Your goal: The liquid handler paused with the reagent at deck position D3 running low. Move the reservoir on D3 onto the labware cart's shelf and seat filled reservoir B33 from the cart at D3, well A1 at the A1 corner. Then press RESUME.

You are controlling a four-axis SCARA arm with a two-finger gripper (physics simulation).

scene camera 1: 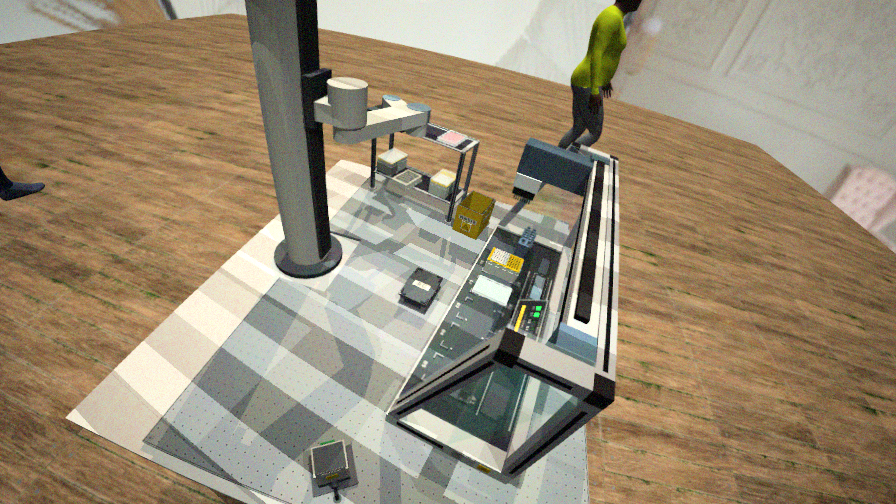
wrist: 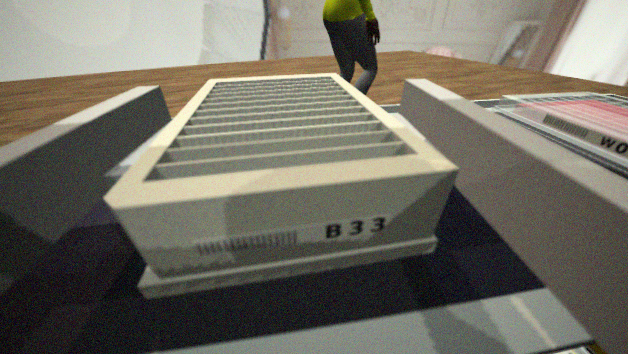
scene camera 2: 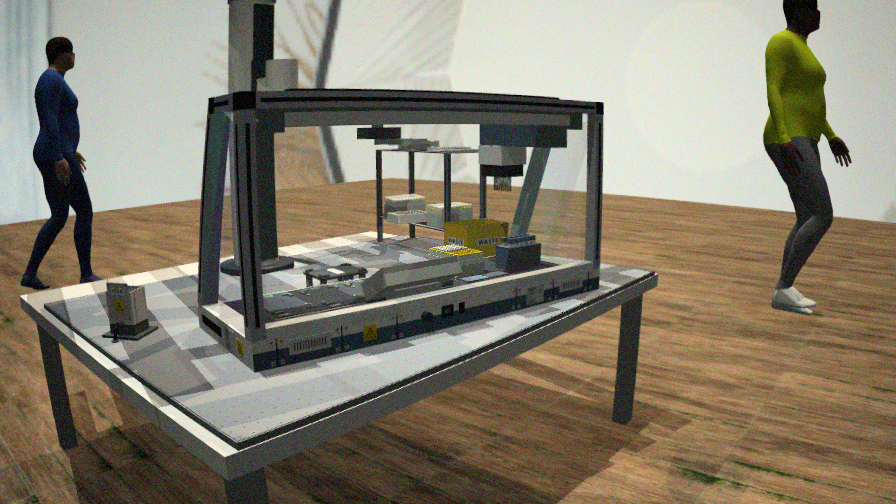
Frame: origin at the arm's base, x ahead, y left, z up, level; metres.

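Seen in the pictures: gripper, fingertip midpoint: (wrist: 286, 105); arm's base, link origin: (scene camera 1: 309, 255).
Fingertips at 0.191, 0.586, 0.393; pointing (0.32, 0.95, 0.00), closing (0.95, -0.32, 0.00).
Offsets run from my fingertips to a thing's top centre, as dx, dy, dz. "*": to the spot under its first point.
Reservoir B33 @(-0.003, -0.001, +0.001) (wrist: 280, 215) is cream with many narrow troughs. It stands upright over the dark top shelf of the cart @(+0.067, -0.030, -0.024) (scene camera 1: 374, 162) (scene camera 2: 379, 194) (wrist: 380, 325). My gripper (wrist: 286, 105) is shut on B33, one finger along each long side; the inner pads are hidden. I cannot tell whether its base touches the shelf. In scene camera 1 the arm's end hides B33. An open-topped light labware piece @(+0.023, -0.082, -0.249) (scene camera 1: 407, 178) (scene camera 2: 406, 216) sits on the cart's lower shelf; its label is unreadable. A pale labware piece @(+0.509, -0.557, -0.315) (scene camera 1: 491, 290) lies on the deck. The control panel @(* +0.630, -0.686, -0.260) (scene camera 1: 529, 316) shows green lights.
Plate W06 @(+0.194, -0.060, -0.016) (scene camera 1: 452, 137) (wrist: 575, 120), with pink wells, lies right of B33 in the wrist view. A yellow waste bin @(+0.367, -0.138, -0.245) (scene camera 1: 473, 215) (scene camera 2: 476, 236) stands between cart and liquid handler. A yellow tip rack @(+0.532, -0.435, -0.265) (scene camera 1: 505, 258) is on the deck. A dark stand (scene camera 1: 421, 287) is on the table.
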